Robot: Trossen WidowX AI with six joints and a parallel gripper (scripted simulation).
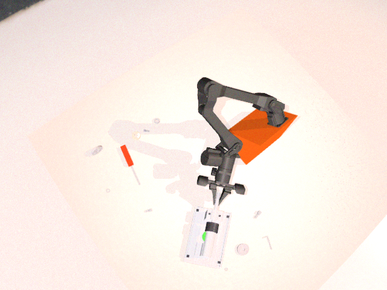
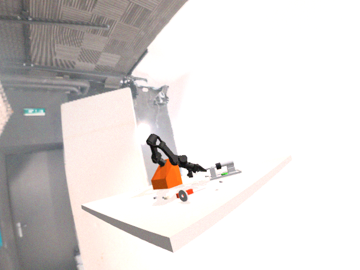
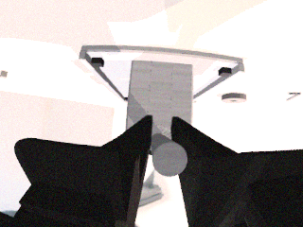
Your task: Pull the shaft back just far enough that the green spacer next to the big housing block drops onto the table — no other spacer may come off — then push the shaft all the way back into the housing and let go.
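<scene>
My gripper tip is 10 cm short of the green spacer, 7 cm to the right of it and 5 cm above it. Also, from my gripper tip: bolt: 12 cm behind, 14 cm to the left, 6 cm below; then shaft: 4 cm ahead, 3 cm to the left, 2 cm above.
</scene>
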